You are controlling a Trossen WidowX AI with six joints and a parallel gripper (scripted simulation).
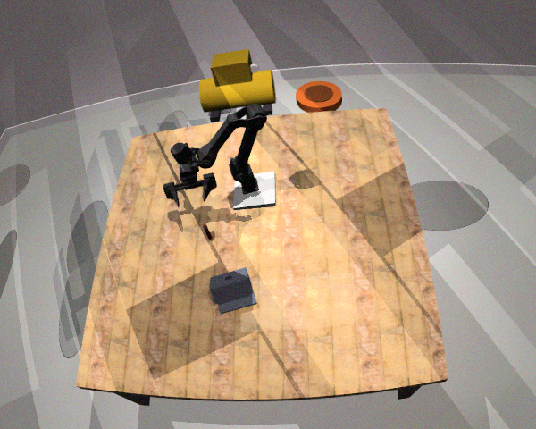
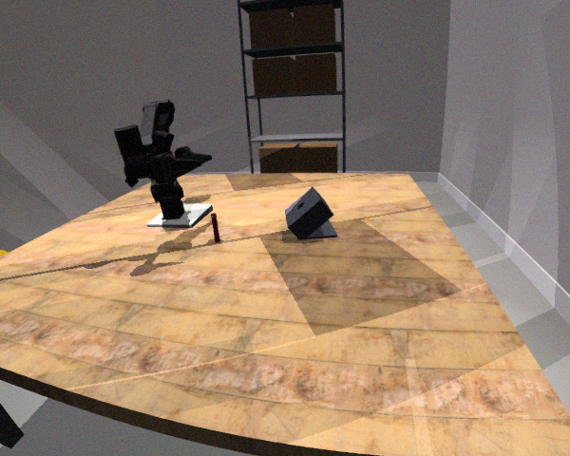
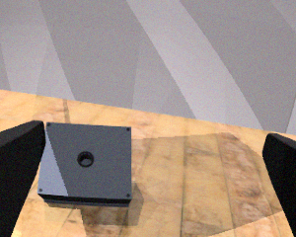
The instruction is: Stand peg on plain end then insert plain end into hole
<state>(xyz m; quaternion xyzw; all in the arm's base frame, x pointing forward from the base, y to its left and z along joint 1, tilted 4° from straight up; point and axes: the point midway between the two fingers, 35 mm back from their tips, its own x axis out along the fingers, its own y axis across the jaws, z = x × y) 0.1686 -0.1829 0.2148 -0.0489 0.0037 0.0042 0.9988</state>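
My gripper tip is 10 mm past the red peg, 10 mm to the right of it and 170 mm above it. The rest, counted from my gripper tip: sloped blue-grey panel: 240 mm ahead, 70 mm to the left, 170 mm below.
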